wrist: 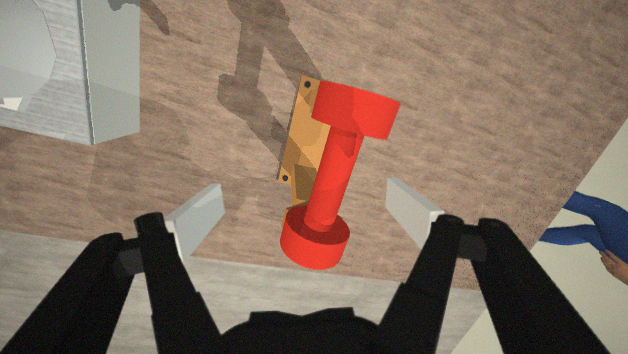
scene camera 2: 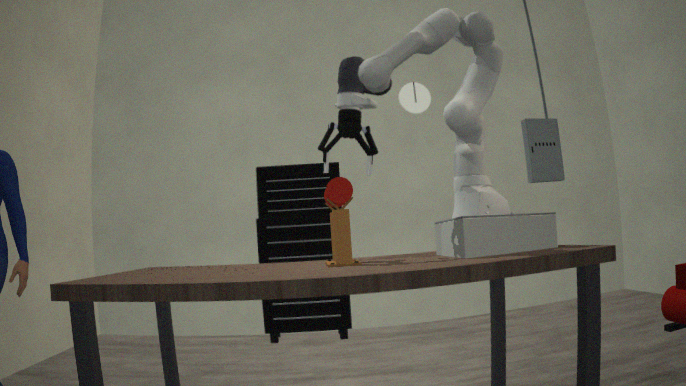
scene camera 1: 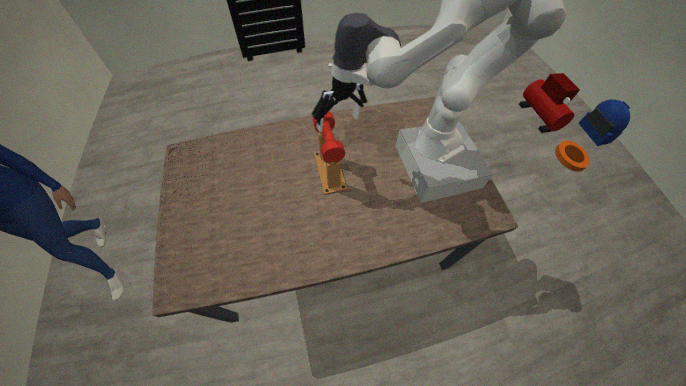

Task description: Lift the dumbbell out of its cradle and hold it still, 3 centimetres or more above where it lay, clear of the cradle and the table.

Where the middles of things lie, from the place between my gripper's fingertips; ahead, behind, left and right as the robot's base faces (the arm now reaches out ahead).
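There's an orange cradle (scene camera 2: 339, 219) that's 4 cm ahead of my gripper, 1 cm to the right of it and 18 cm below it. As for the red dumbbell (scene camera 1: 332, 150), my gripper is now 6 cm above it, 4 cm short of it and 1 cm to the left of it. Going by their middles, the dumbbell is the nearest to my gripper of the things named here.
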